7 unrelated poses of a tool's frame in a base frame.
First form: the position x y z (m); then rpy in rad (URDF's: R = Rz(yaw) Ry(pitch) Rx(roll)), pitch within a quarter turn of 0, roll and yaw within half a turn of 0.
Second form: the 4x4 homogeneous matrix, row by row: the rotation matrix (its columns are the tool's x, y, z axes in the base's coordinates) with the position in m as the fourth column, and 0 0 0 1 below. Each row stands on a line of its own. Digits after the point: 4 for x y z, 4 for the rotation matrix.
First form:
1: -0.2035 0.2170 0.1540 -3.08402 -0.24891 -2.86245
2: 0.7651 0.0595 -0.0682 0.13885 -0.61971 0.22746
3: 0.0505 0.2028 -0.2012 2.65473 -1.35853 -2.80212
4: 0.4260 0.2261 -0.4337 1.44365 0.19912 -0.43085
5: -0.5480 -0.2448 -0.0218 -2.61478 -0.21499 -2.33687
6: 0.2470 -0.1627 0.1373 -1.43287 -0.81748 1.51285
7: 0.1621 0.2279 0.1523 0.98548 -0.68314 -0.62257
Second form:
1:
-0.9317 -0.2887 -0.2206 -0.2035
-0.2670 0.9558 -0.1231 0.2170
0.2463 -0.0558 -0.9676 0.1540
0 0 0 1

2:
0.7931 -0.3016 -0.5292 0.7651
0.1836 0.9467 -0.2646 0.0595
0.5808 0.1127 0.8062 -0.0682
0 0 0 1

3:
-0.1987 0.1370 -0.9705 0.0505
-0.0702 0.9857 0.1535 0.2028
0.9776 0.0986 -0.1862 -0.2012
0 0 0 1

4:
0.8907 0.2312 -0.3915 0.4260
-0.4094 0.0333 -0.9118 0.2261
-0.1978 0.9723 0.1243 -0.4337
0 0 0 1

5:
-0.6774 -0.6973 0.2345 -0.5480
-0.7040 0.5220 -0.4815 -0.2448
0.2133 -0.4912 -0.8445 -0.0218
0 0 0 1

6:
0.0396 -0.0954 -0.9946 0.2470
0.6829 0.7292 -0.0428 -0.1627
0.7294 -0.6776 0.0941 0.1373
0 0 0 1

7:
0.6301 -0.1053 -0.7694 0.1621
-0.4523 0.7556 -0.4738 0.2279
0.6312 0.6465 0.4285 0.1523
0 0 0 1

